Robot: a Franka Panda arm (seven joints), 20 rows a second.
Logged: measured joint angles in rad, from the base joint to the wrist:
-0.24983, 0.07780, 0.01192, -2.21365, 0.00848, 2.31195, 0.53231
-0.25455, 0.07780, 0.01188, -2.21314, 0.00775, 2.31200, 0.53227
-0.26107, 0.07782, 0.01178, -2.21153, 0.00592, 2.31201, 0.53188
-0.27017, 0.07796, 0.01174, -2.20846, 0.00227, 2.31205, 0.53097
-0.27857, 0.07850, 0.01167, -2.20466, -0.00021, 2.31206, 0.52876
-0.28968, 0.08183, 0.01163, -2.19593, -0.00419, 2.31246, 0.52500
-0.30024, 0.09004, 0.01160, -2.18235, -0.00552, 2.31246, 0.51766
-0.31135, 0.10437, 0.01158, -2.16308, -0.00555, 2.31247, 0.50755
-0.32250, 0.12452, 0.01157, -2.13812, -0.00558, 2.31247, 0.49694
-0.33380, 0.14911, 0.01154, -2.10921, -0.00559, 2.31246, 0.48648
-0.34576, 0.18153, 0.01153, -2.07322, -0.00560, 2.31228, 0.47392
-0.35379, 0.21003, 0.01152, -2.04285, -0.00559, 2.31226, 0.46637
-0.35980, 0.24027, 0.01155, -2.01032, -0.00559, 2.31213, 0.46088
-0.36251, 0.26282, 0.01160, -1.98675, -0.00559, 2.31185, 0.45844
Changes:
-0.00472, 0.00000, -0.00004, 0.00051, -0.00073, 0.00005, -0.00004
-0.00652, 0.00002, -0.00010, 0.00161, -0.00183, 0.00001, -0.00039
-0.00910, 0.00014, -0.00004, 0.00307, -0.00365, 0.00004, -0.00091
-0.00840, 0.00054, -0.00007, 0.00380, -0.00248, 0.00001, -0.00221
-0.01111, 0.00333, -0.00004, 0.00873, -0.00398, 0.00040, -0.00376
-0.01056, 0.00821, -0.00003, 0.01358, -0.00133, 0.00000, -0.00734
-0.01111, 0.01433, -0.00002, 0.01927, -0.00003, 0.00001, -0.01011
-0.01115, 0.02015, -0.00001, 0.02496, -0.00003, 0.00000, -0.01061
-0.01130, 0.02459, -0.00003, 0.02891, -0.00001, -0.00001, -0.01046
-0.01196, 0.03242, -0.00001, 0.03599, -0.00001, -0.00018, -0.01256
-0.00803, 0.02850, -0.00001, 0.03037, 0.00001, -0.00002, -0.00755
-0.00601, 0.03024, 0.00003, 0.03253, 0.00000, -0.00013, -0.00549
-0.00271, 0.02255, 0.00005, 0.02357, 0.00000, -0.00028, -0.00244

